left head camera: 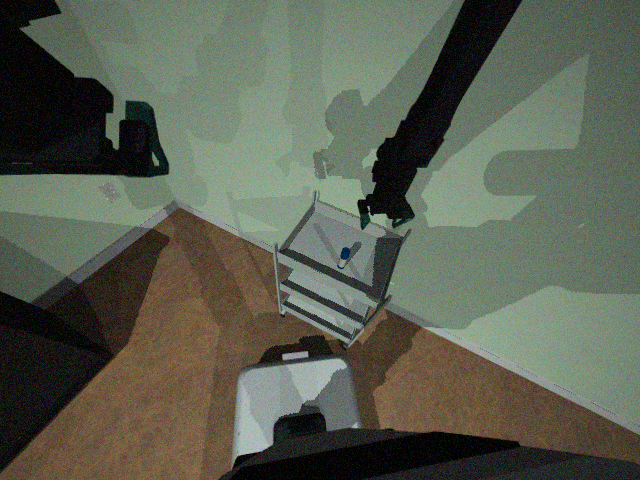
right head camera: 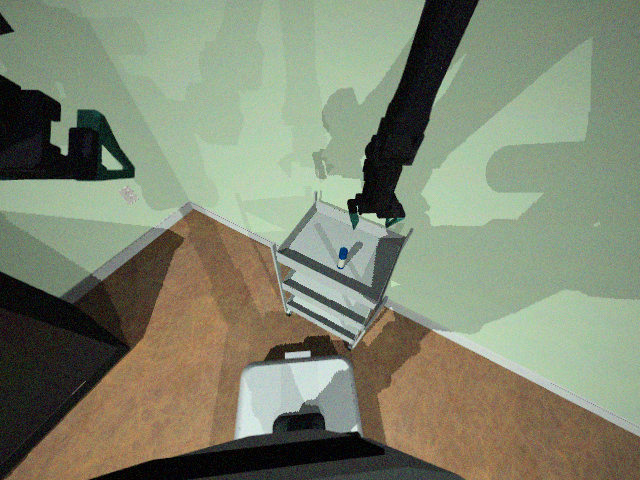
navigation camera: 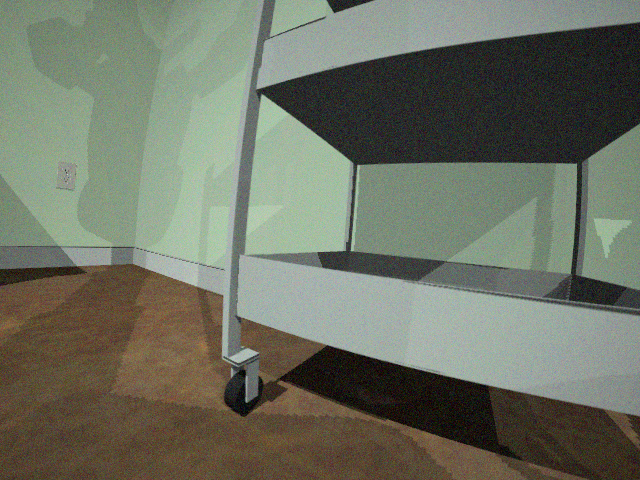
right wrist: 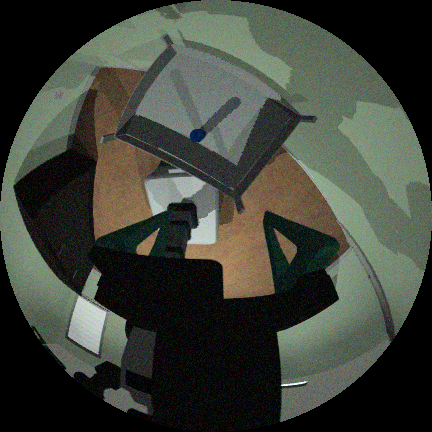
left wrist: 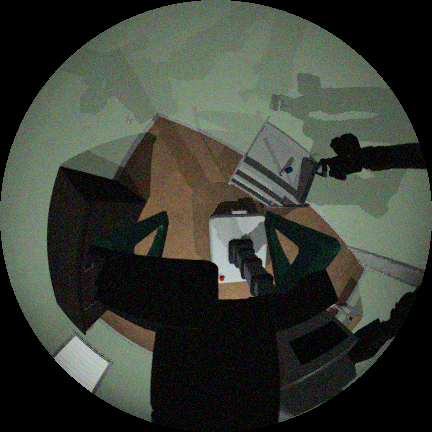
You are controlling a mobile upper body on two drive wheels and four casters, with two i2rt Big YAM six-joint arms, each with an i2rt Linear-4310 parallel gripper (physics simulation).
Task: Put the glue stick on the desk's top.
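Places are measured from the left arm's base along level axes (x ahead, y left, z up), in metres.
Where they show: left gripper, fingertip midpoint: [left head camera: 122, 168] [right head camera: 92, 172] [left wrist: 216, 216]; right gripper, fingertip midpoint: [left head camera: 377, 227] [right head camera: 369, 227] [right wrist: 216, 215] [left wrist: 322, 172].
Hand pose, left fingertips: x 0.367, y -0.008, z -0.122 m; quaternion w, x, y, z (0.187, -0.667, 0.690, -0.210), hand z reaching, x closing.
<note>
Each offset is from my left fingertips to the centre of the thing. "pt": to the spot under its first point.
The glue stick @(0.207 m ahead, 0.411 m right, 0.568 m down) [left head camera: 343, 257] [right head camera: 342, 257] [left wrist: 288, 170] [right wrist: 197, 135], white with a blue cap, stands upright on the top tray of a grey three-tier cart [left head camera: 305, 248] [right head camera: 305, 245] [left wrist: 267, 145] [right wrist: 165, 100] [navigation camera: 413, 320]. My right gripper [left head camera: 381, 224] [right head camera: 372, 225] [right wrist: 216, 215] is open and empty, above the cart's far right part in the head views, apart from the glue stick. My left gripper [left wrist: 216, 216] is open and empty, well left of the cart. A dark unit with drawer handles [left head camera: 41, 372] [right head camera: 46, 382] [left wrist: 70, 240] [right wrist: 55, 200] stands at the left; I cannot tell whether it is the desk.
My white base [left head camera: 258, 392] [right head camera: 263, 387] is close in front of the cart. Pale green walls meet in a corner behind it, with a light baseboard. A wall outlet @(0.960 m ahead, 0.835 m left, 0.887 m down) [navigation camera: 66, 175] is at the left in the navigation view. The cart has a caster @(pt 0.240 m ahead, 0.167 m right, 1.253 m down) [navigation camera: 242, 392] on the brown floor.
</note>
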